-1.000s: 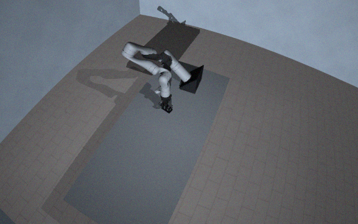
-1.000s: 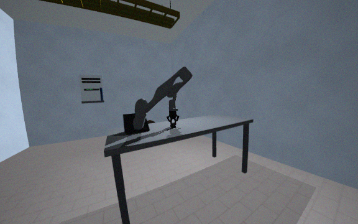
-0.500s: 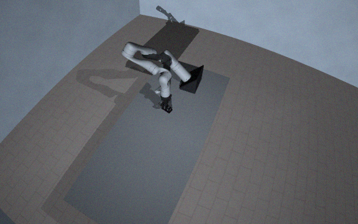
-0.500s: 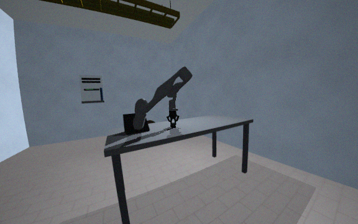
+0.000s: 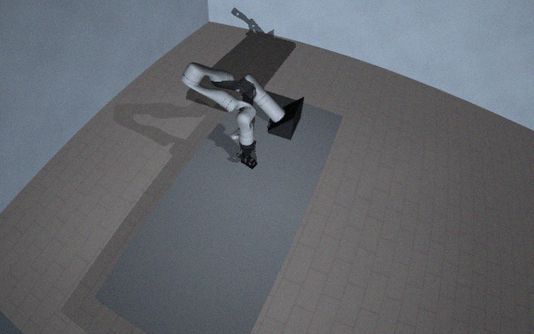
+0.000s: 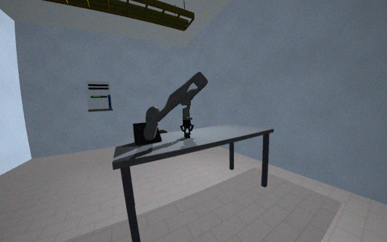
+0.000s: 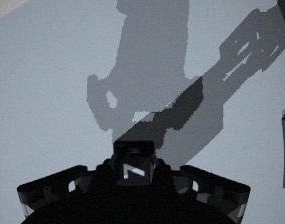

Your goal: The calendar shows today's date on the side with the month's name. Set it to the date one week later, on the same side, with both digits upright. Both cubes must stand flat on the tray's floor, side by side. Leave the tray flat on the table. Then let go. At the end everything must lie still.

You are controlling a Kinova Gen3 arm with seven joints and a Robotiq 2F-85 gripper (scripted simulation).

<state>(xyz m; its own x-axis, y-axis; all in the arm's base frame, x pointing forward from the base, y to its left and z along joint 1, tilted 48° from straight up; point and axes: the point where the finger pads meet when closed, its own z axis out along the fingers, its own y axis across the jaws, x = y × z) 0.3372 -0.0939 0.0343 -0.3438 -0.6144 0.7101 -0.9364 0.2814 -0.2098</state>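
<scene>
The dark calendar tray lies 10 mm ahead of my hand, 20 mm to the left of it and 30 mm below it.
</scene>
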